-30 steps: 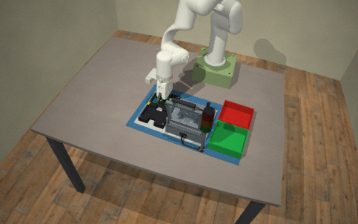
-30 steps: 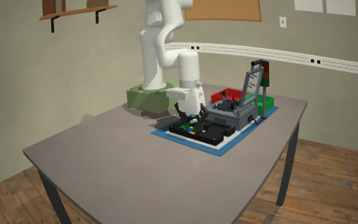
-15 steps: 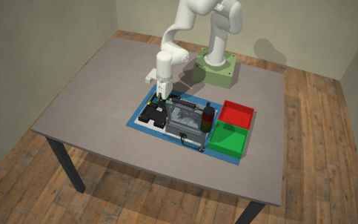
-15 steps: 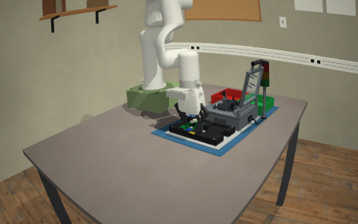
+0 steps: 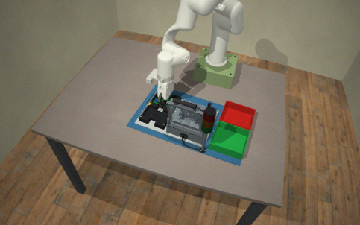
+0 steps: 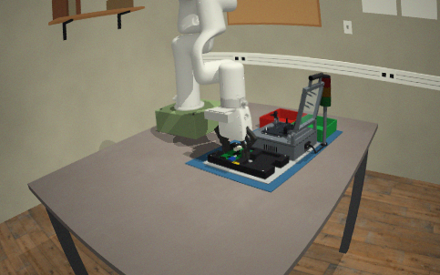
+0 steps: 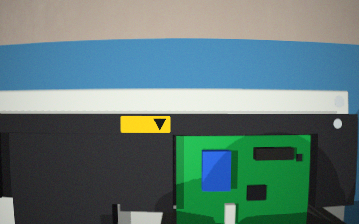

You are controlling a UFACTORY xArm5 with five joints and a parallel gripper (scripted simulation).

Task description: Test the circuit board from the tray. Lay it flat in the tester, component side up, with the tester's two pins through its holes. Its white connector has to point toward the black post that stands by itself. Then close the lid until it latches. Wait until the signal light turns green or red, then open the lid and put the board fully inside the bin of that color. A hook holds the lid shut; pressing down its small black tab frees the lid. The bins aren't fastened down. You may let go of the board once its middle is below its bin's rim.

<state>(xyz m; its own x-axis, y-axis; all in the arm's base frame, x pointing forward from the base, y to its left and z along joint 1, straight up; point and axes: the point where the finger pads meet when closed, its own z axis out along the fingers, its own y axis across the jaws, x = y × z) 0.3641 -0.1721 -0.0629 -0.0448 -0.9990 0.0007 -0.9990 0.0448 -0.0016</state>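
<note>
Right now the nest is 70 mm ahead of my hand, 170 mm to the left of it and 50 mm above it. The rest, counted from my hand: clear lid 190 mm ahead, 160 mm to the left, 160 mm above; green circuit board right at my hand; red bin 30 mm behind, 370 mm to the left, 10 mm below.
</note>
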